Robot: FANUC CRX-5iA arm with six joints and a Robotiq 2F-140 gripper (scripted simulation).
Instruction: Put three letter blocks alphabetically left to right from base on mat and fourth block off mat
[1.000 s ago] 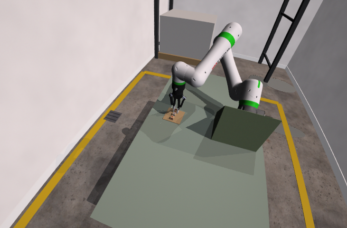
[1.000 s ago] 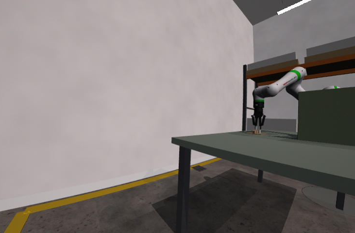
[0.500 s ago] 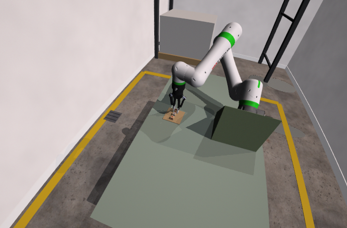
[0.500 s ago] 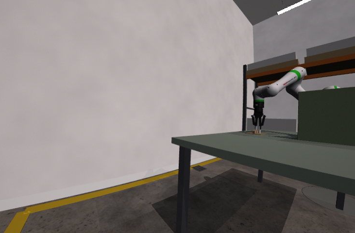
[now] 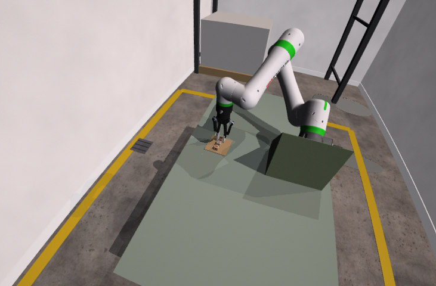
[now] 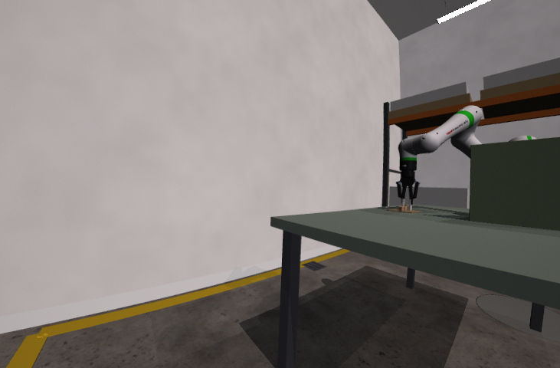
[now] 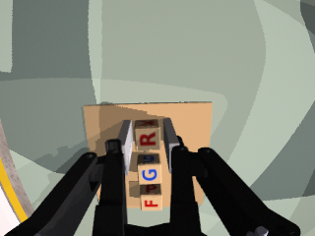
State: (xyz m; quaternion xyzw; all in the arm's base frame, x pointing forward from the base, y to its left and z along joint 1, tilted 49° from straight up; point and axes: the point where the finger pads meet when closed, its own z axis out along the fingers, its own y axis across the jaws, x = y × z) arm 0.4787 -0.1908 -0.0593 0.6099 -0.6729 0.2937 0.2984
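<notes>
Now: the R block 20 mm below my hand. The rest, counted from my hand: tan mat: 40 mm to the left, 40 mm below.
</notes>
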